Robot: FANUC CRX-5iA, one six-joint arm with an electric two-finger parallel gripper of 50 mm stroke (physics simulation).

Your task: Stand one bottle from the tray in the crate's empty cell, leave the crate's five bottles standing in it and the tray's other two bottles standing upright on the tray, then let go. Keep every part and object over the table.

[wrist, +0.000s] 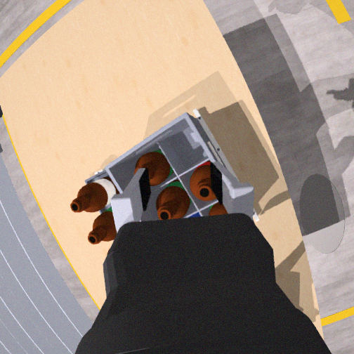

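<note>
The grey crate (145,139) stands in the middle of the wrist view. Its empty cell (184,146) is at the upper right corner. In the other cells, brown bottles show: one with a green label (151,168), another with a green label (172,201), one with a red label (201,184) and one partly hidden (218,210); a bit of blue shows beside it. Left of the crate, a white-labelled bottle (92,195) and a green-labelled bottle (104,227) show. The tray's third bottle does not show. My gripper (179,177) is open and empty, above the crate's bottles.
The wooden table (100,75) lies under the crate. A light strip with a fixing (218,149) runs along the crate's right side. The table's right edge borders the grey floor (320,30) with yellow lines. A grey ribbed surface (25,250) lies at the lower left.
</note>
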